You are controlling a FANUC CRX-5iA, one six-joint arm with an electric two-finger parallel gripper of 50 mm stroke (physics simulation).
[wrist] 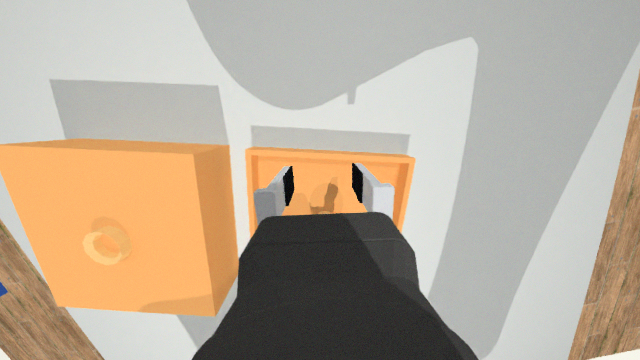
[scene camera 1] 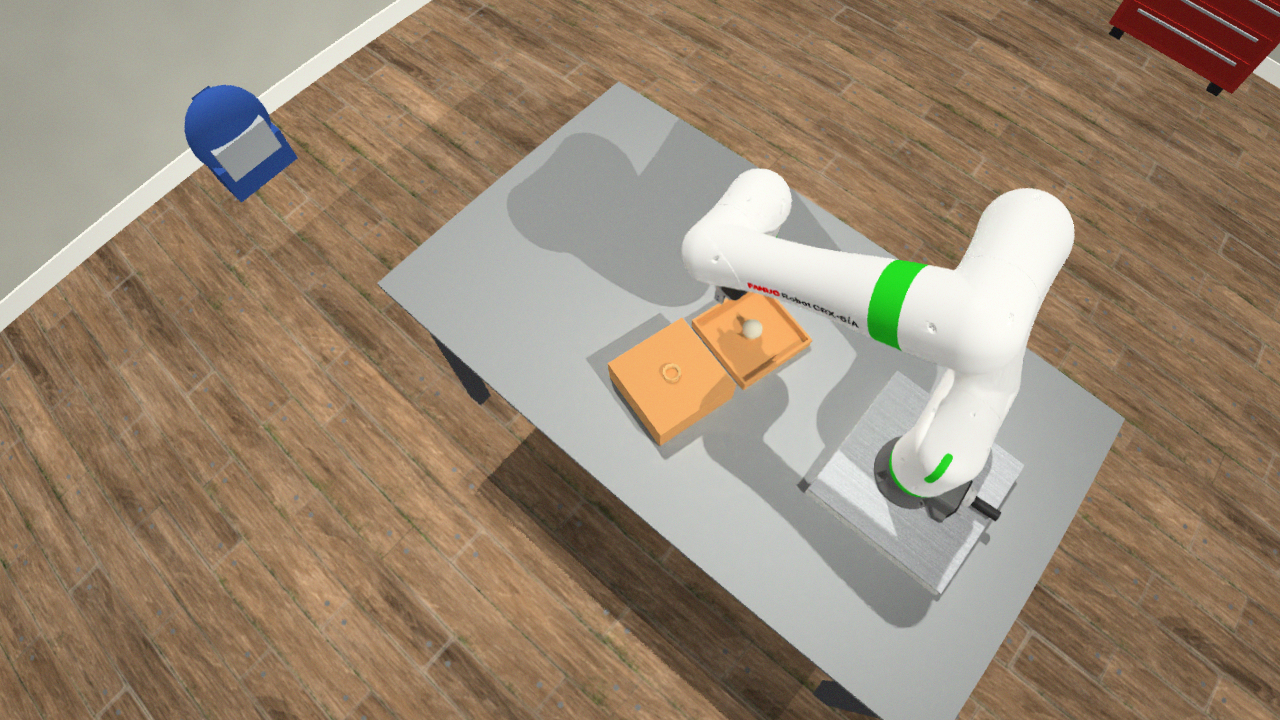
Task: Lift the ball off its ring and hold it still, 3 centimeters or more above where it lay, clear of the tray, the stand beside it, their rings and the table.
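Pixels of known places: gripper, fingertip midpoint: (wrist: 322,176) (scene camera 1: 728,293); arm's base at its link origin: (scene camera 1: 909,472).
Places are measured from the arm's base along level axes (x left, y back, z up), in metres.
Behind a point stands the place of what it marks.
Observation:
The cream ball (scene camera 1: 751,328) {x -0.082, y -0.436, z 0.005 m} sits inside the shallow orange tray (scene camera 1: 779,361) {x -0.063, y -0.348, z -0.020 m} (wrist: 330,153) {x -0.123, y -0.527, z -0.022 m}, near its middle. The ring under the ball cannot be made out. In the wrist view the ball is almost wholly hidden behind the dark gripper body. My gripper (wrist: 322,176) {x -0.111, y -0.518, z 0.034 m} is open and empty, its two fingers spread above the tray; its height over the ball is hard to tell. In the scene view the arm hides most of the gripper. Finger shadows fall in the tray beside the ball.
The taller orange stand (scene camera 1: 653,407) {x 0.197, y -0.497, z 0.026 m} (wrist: 160,195) {x 0.042, y -0.542, z 0.026 m} is close beside the tray, with an empty ring (scene camera 1: 662,374) {x 0.127, y -0.524, z 0.026 m} (wrist: 107,260) {x 0.122, y -0.496, z 0.035 m} on top. Both are on the grey table (scene camera 1: 501,268) {x 0.102, y -1.009, z -0.047 m} (wrist: 125,40) {x 0.059, y -0.707, z -0.047 m}. The white arm (scene camera 1: 814,273) {x 0.058, y -0.329, z 0.513 m} reaches over from its base plate (scene camera 1: 850,483) {x 0.088, y -0.089, z -0.006 m}.

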